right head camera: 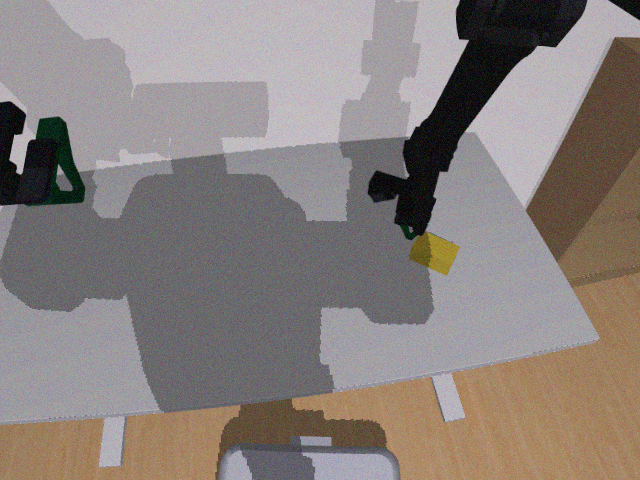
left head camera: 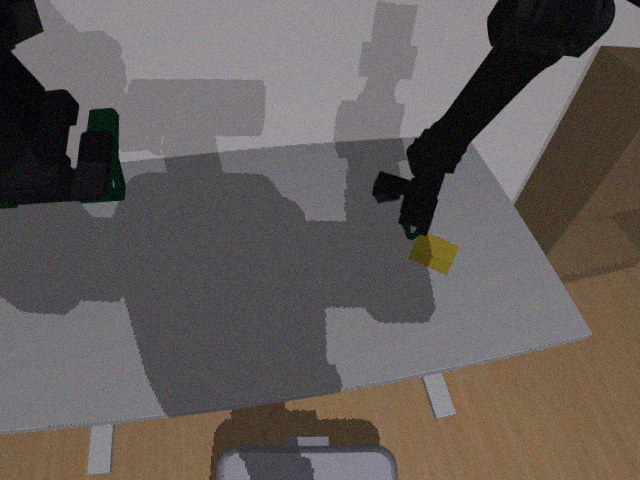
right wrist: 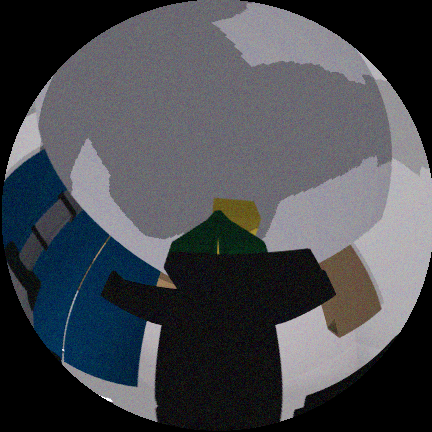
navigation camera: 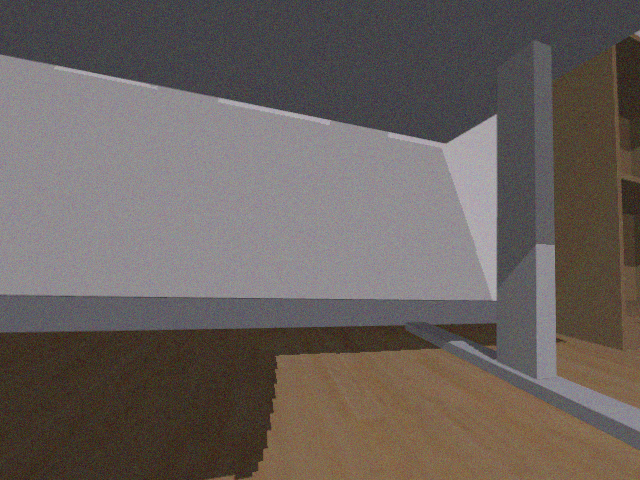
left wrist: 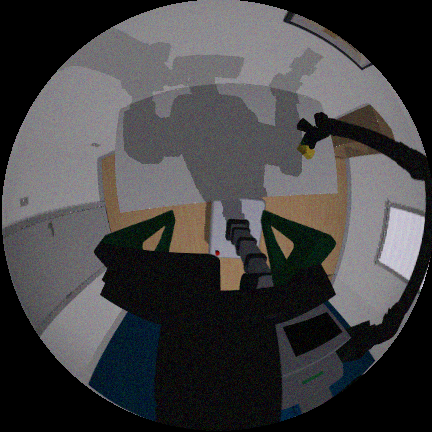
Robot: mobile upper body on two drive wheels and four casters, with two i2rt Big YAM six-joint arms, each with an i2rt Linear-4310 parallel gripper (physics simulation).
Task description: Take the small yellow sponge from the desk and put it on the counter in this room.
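Frame: origin at the left arm's base, x ahead, y left, z up, level; metres.
Where they show: left gripper, fingertip midpoint: (right head camera: pixel 35 199) (left head camera: pixel 69 196) (left wrist: pixel 217 214); right gripper, fingertip midpoint: (right head camera: pixel 408 238) (left head camera: pixel 409 238) (right wrist: pixel 217 215) (left wrist: pixel 300 143).
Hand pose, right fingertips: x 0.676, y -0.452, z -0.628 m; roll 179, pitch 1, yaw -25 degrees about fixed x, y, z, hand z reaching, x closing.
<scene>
After its pixels a point has its place.
The small yellow sponge (left head camera: pixel 436 254) {z -0.645, x 0.643, y -0.516 m} (right head camera: pixel 437 253) {z -0.645, x 0.647, y -0.520 m} (left wrist: pixel 307 151) {z -0.645, x 0.647, y -0.515 m} (right wrist: pixel 240 212) {z -0.655, x 0.696, y -0.479 m} lies on the grey desk (left head camera: pixel 496 299) {z -0.690, x 0.545, y -0.660 m} (right head camera: pixel 496 304) {z -0.690, x 0.537, y -0.653 m} (left wrist: pixel 150 185) {z -0.690, x 0.360, y 0.376 m} near its right end, partly in shadow. My right gripper (left head camera: pixel 412 235) {z -0.628, x 0.676, y -0.452 m} (right head camera: pixel 410 235) {z -0.628, x 0.676, y -0.452 m} (right wrist: pixel 217 215) {z -0.628, x 0.676, y -0.452 m} is shut and empty; its tips are at the sponge's upper left edge in the head views and cover part of it in the right wrist view. Whether they touch it I cannot tell. My left gripper (left wrist: pixel 217 214) {z -0.149, x 0.322, y 0.001 m} is wide open and empty, above the left part of the desk. I cannot make out the counter for certain.
A brown wooden shelf unit (left head camera: pixel 573 144) {z -0.673, x 1.163, y -1.155 m} (right head camera: pixel 584 139) {z -0.681, x 1.180, y -1.152 m} (right wrist: pixel 350 290) {z -0.575, x 1.123, y -1.164 m} (navigation camera: pixel 586 206) {z -0.960, x 1.062, y -1.177 m} stands past the desk's right end. A white wall is behind the desk. A desk leg (navigation camera: pixel 545 310) {z -1.259, x 0.758, y -0.686 m} stands in the navigation view. Grey cabinets (left wrist: pixel 65 260) {z -0.556, x -0.341, y 1.486 m} show at the left wrist view's left.
</scene>
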